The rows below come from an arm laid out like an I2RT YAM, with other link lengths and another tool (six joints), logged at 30 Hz.
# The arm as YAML. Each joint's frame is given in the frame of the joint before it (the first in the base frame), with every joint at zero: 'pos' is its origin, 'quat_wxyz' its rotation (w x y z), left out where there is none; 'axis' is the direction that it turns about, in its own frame. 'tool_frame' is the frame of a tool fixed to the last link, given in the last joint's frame.
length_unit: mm
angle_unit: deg
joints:
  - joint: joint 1
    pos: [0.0, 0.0, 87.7]
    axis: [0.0, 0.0, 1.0]
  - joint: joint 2
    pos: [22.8, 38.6, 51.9]
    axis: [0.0, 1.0, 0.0]
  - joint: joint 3
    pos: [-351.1, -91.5, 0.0]
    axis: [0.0, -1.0, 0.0]
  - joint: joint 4
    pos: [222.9, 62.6, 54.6]
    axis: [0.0, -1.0, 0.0]
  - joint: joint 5
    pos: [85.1, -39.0, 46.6]
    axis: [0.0, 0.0, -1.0]
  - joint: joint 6
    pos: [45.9, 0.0, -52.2]
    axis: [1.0, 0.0, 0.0]
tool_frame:
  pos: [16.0, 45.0, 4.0]
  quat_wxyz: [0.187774, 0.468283, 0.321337, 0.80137]
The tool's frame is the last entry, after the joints.
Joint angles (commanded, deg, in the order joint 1, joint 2, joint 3, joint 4, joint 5, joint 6), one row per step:
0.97, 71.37, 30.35, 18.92, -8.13, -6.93
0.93, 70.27, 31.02, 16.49, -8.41, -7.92
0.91, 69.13, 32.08, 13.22, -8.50, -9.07
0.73, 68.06, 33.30, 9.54, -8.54, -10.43
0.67, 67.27, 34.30, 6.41, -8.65, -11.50
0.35, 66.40, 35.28, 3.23, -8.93, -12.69
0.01, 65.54, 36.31, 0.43, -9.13, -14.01
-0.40, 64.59, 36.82, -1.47, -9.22, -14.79
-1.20, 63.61, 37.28, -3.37, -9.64, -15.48
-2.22, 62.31, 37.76, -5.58, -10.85, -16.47
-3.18, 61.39, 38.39, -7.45, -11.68, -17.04
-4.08, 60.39, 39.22, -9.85, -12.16, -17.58
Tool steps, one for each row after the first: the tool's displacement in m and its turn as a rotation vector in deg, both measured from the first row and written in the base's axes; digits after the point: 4 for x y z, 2 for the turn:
-0.0044, 0.0000, 0.0021, -0.81, 0.50, 0.59
-0.0089, -0.0001, 0.0045, -1.83, 1.39, 1.11
-0.0136, -0.0010, 0.0067, -3.05, 2.57, 1.53
-0.0176, -0.0012, 0.0080, -3.96, 3.73, 2.04
-0.0224, -0.0024, 0.0095, -4.88, 4.87, 2.51
-0.0268, -0.0036, 0.0119, -5.94, 5.58, 2.95
-0.0314, -0.0051, 0.0137, -6.56, 5.91, 2.98
-0.0364, -0.0077, 0.0155, -6.93, 6.28, 2.88
-0.0436, -0.0100, 0.0179, -7.19, 6.51, 3.40
-0.0486, -0.0124, 0.0208, -7.24, 6.72, 3.45
-0.0540, -0.0147, 0.0238, -7.39, 7.21, 3.25

